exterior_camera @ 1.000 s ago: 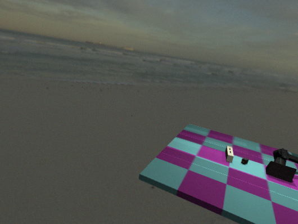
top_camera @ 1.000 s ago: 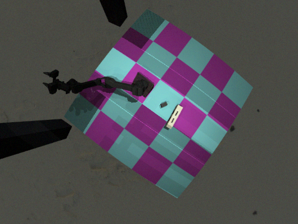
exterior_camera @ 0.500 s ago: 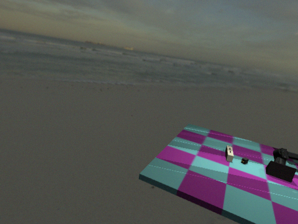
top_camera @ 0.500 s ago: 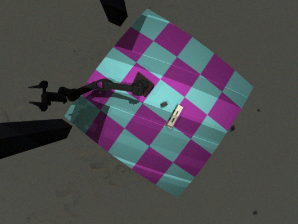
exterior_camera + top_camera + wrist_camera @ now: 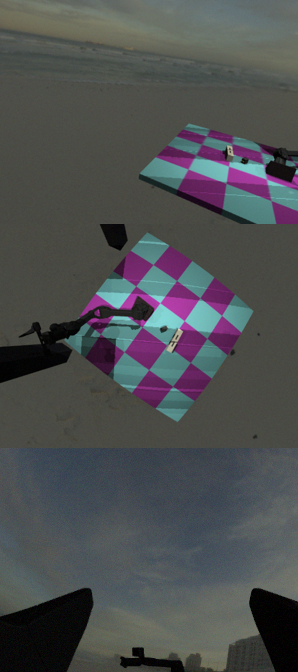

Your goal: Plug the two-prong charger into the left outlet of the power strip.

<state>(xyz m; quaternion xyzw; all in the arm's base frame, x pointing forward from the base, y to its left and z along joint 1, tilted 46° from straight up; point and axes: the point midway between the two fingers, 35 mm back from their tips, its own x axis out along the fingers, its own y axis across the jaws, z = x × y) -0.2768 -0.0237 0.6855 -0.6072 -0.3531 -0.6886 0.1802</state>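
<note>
The two-prong charger is 590 mm ahead of my gripper tip, 480 mm to the left of it and 500 mm below it.
</note>
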